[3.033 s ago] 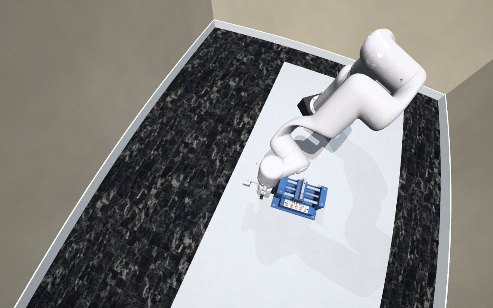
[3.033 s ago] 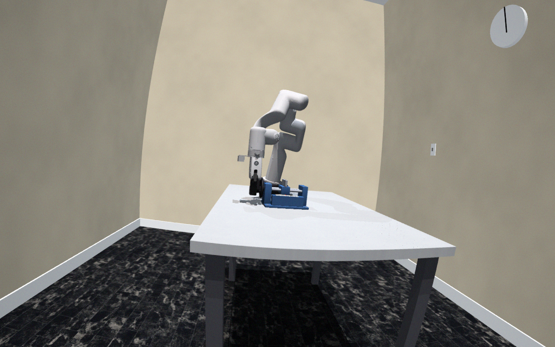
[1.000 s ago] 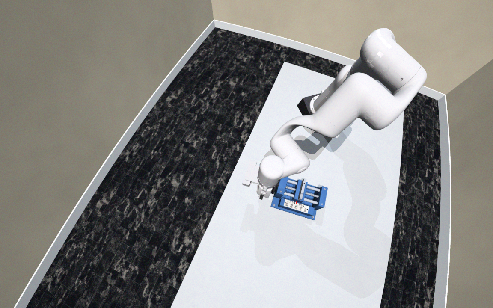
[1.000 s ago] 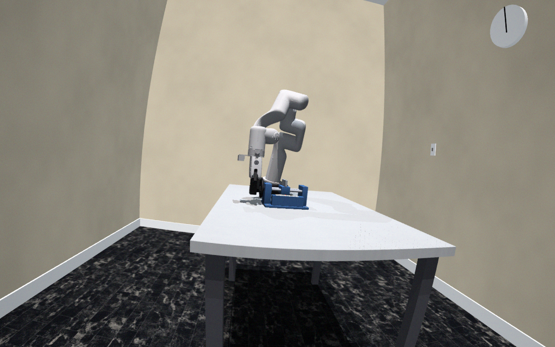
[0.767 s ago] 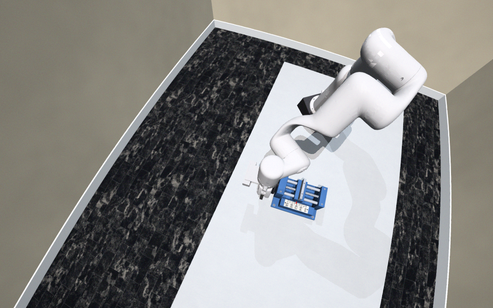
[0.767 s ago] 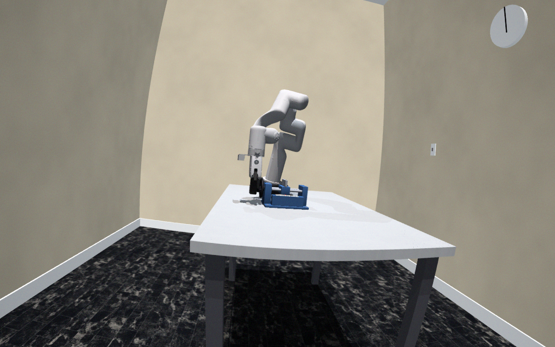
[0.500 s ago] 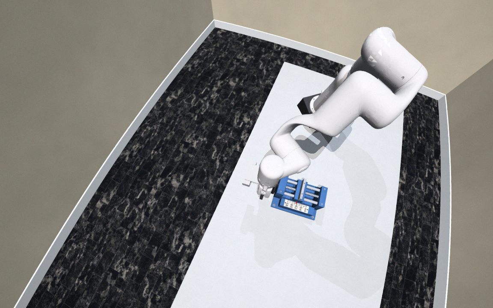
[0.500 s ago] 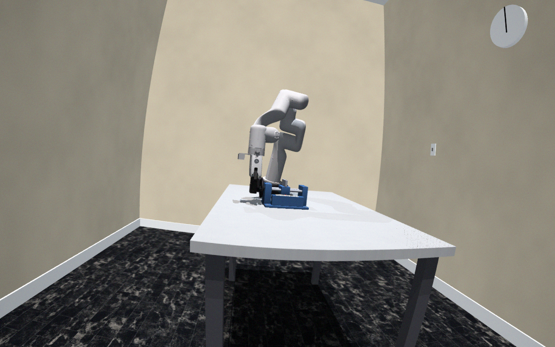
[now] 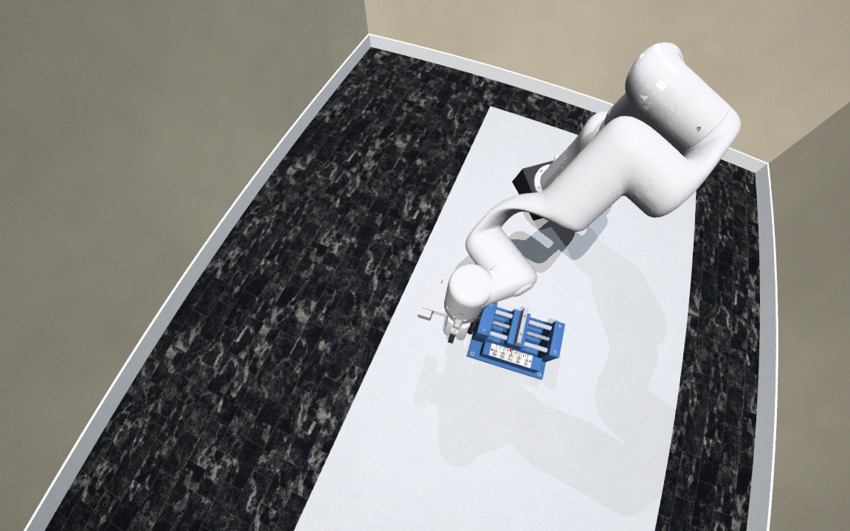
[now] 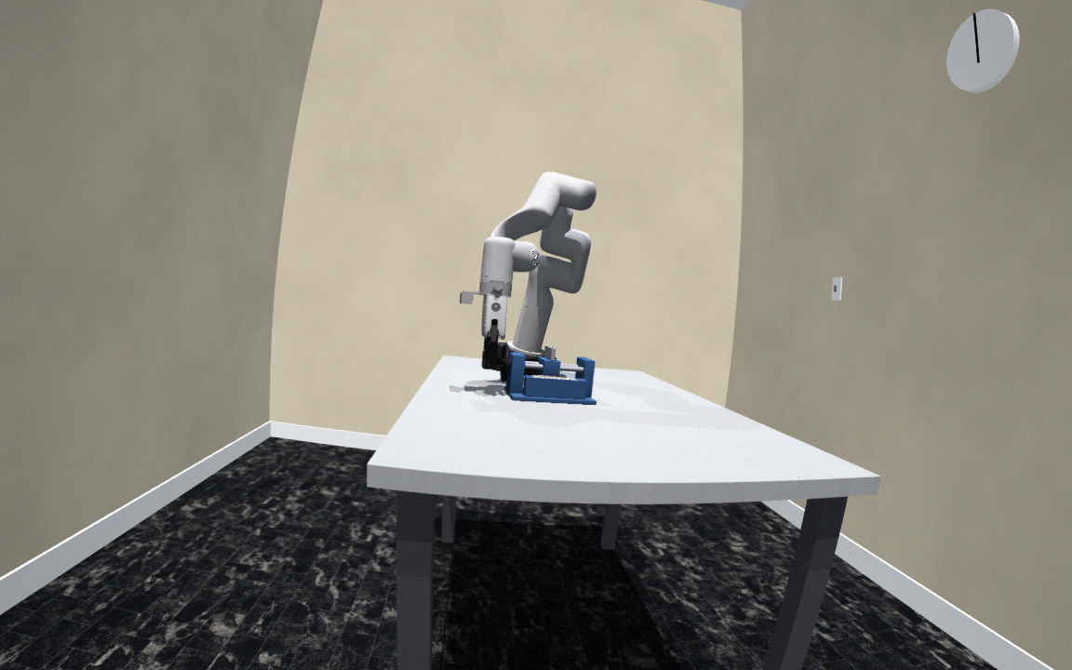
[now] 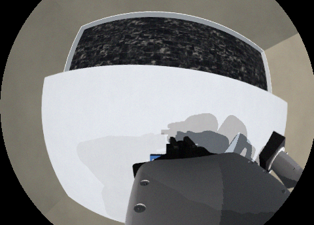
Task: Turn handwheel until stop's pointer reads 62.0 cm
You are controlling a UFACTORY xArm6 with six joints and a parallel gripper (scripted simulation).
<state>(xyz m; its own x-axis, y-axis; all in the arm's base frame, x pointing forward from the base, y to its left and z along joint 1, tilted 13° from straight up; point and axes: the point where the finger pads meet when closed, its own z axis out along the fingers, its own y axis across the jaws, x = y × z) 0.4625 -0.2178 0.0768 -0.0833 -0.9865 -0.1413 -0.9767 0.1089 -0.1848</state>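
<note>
Right now the stop is 15 cm to the left of my hand, 1 cm behind it and 1 cm above it. From my hand the other things lie so: handwheel 2 cm to the left, 1 cm behind.
</note>
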